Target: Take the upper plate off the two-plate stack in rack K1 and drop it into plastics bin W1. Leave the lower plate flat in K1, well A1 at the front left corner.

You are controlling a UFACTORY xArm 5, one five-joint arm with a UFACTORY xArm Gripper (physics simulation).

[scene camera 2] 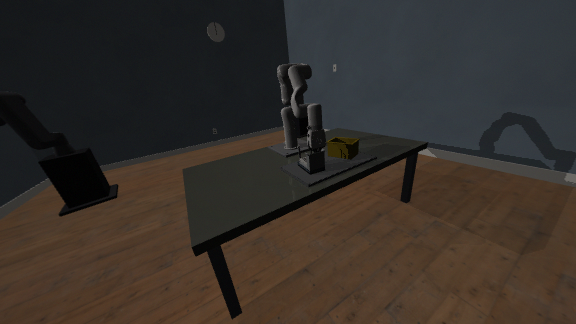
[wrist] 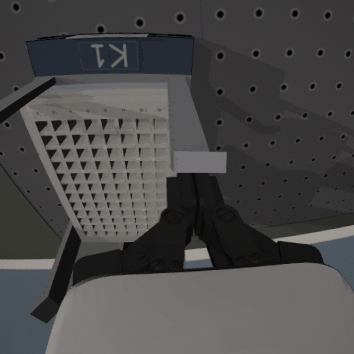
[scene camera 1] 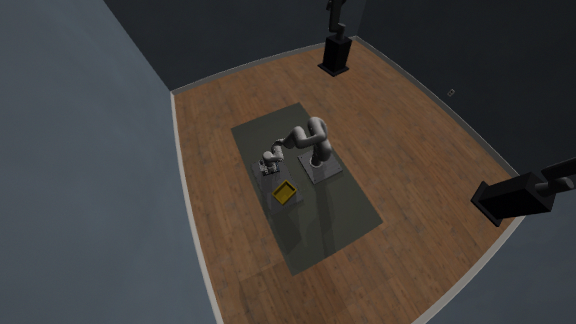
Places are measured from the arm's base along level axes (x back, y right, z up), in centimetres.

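Pixels of known places: gripper, fingertip midpoint: (wrist: 188, 174) (scene camera 1: 271, 171); arm's base, link origin: (scene camera 2: 292, 147) (scene camera 1: 315, 162).
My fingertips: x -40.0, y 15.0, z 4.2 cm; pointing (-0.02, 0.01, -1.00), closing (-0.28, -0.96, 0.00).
Observation:
Ahead of a thing's pixels: the offset from my fingertips to its middle. "*": to the spot under its first point. Level surfaces: height alone.
Rack K1 @(dy +4.7, dx +1.0, dz +1.3 cm) (wrist: 110, 56) (scene camera 2: 316, 162) is dark-based, with a blue label band and grey guides. A pale plate @(dy +5.1, dx +0.4, dz -0.2 cm) (wrist: 145, 146) with a grid of wells sits in it, seen at a slant in the wrist view. The lower plate cannot be told apart from it, and well A1 cannot be made out. My gripper (wrist: 188, 174) is shut with nothing between its fingers. Its tips are beside the plate's right edge in the wrist view, by the pale end block @(* dy -1.0, dx +6.2, dz +7.2 cm) (wrist: 200, 162) of a guide; contact cannot be told. The yellow bin W1 @(dy -23.1, dx -1.9, dz +0.3 cm) (scene camera 1: 284, 192) (scene camera 2: 343, 148) stands beside the rack.
Dark guide bars @(* dy +10.6, dx -2.8, dz +3.9 cm) (wrist: 61, 270) stand at the left of the rack in the wrist view. Rack and bin stand on a perforated grey board @(dy -7.9, dx -1.4, dz -5.3 cm) (wrist: 250, 105) (scene camera 2: 340, 168) on the dark table @(dz -6.0 cm) (scene camera 1: 340, 215) (scene camera 2: 225, 195). The arm's base plate is behind them in scene view 2.

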